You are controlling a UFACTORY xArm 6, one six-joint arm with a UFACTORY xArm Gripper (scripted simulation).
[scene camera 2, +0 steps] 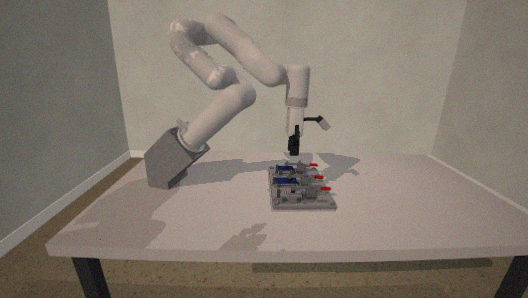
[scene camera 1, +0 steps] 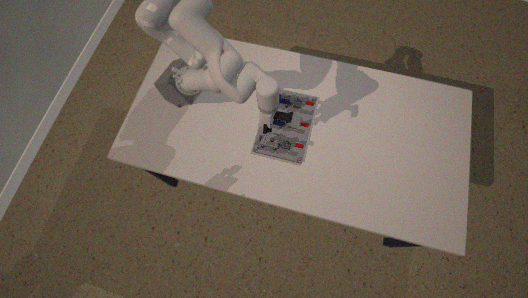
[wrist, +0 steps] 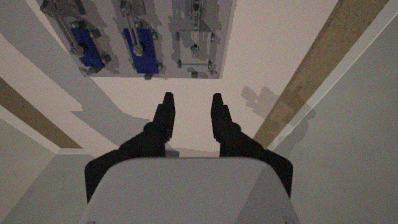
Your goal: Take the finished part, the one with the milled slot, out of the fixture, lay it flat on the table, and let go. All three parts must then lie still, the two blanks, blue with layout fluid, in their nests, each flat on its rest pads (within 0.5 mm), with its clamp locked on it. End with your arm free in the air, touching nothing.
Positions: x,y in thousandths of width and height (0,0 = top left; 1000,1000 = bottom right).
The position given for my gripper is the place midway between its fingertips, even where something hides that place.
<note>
In view: my gripper (scene camera 2: 554,512).
My gripper shows as well in the wrist view (wrist: 486,458).
</note>
